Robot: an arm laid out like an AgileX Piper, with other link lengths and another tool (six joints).
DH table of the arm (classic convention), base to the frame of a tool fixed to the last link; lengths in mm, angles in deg. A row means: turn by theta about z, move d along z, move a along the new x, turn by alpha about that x. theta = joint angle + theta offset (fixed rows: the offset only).
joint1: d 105.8, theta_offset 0, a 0, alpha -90
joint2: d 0, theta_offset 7.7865, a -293.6, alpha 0
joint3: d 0, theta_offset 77.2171, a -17.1, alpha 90
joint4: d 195.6, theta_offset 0, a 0, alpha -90
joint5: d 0, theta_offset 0, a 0, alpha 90
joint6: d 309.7, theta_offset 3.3, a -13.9, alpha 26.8
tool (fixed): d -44, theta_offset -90, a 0, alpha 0
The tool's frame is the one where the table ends.
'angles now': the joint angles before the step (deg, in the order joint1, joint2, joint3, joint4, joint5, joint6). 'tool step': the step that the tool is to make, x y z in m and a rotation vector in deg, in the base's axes. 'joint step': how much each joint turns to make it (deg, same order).
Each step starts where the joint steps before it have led.
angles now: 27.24 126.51 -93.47 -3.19 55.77 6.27
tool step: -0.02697 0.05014 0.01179 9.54 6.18 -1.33
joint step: 0.80 0.18 -2.42 12.99 3.46 -3.59
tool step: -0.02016 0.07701 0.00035 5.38 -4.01 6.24
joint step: 8.64 1.18 0.13 3.54 -7.63 -0.57
